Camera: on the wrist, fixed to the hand. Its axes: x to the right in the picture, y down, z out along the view.
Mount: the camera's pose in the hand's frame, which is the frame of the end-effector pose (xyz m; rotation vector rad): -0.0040 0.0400 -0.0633 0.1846 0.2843 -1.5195
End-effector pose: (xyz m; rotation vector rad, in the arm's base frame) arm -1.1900 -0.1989 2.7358 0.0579 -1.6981 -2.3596
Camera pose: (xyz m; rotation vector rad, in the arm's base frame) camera -1.1689 -0.2689 2.7523 -1.3293 1.1442 1.5279
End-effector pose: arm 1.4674 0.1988 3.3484 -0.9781 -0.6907 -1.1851
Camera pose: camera 1.5019 0.1466 3.3070 0.0672 -1.3299 -2.4177
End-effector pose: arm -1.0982 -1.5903 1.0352 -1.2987 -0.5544 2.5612
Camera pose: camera -1.0455 -1.6132 0.9870 -0.6326 -0.7701 1.1096
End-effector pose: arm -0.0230 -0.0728 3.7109 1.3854 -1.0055 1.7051
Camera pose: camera -0.0850 -0.0342 3.6939 1.3164 0.4233 0.7273
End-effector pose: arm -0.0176 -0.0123 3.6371 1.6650 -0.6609 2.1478
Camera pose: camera -0.0890 -0.0105 3.6143 1.1361 0.7380 1.1850
